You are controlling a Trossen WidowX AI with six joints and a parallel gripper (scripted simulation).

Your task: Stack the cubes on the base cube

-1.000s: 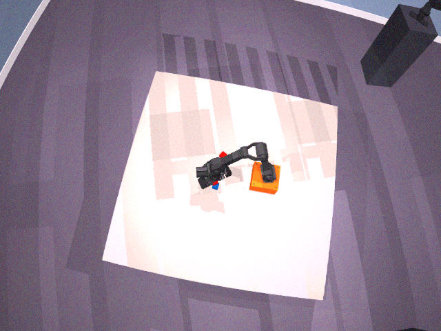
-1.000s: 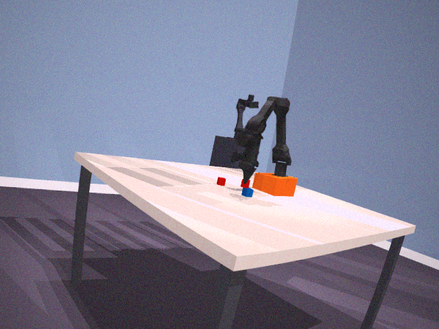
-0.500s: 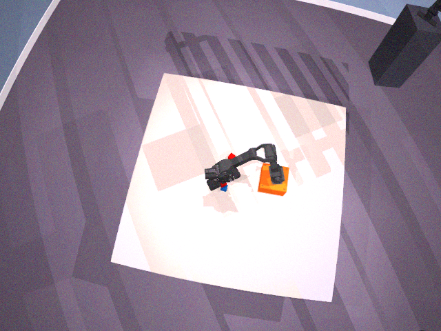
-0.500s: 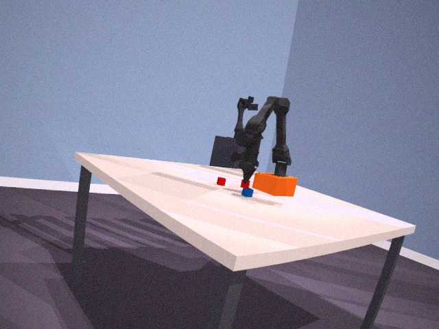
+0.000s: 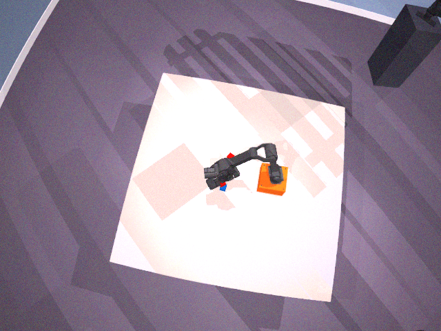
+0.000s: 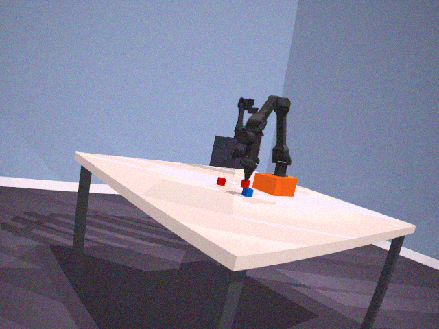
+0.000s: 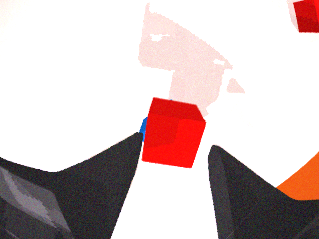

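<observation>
My gripper tip is 1 cm past the blue cube, 2 cm to the right of it and 5 cm above it.
</observation>
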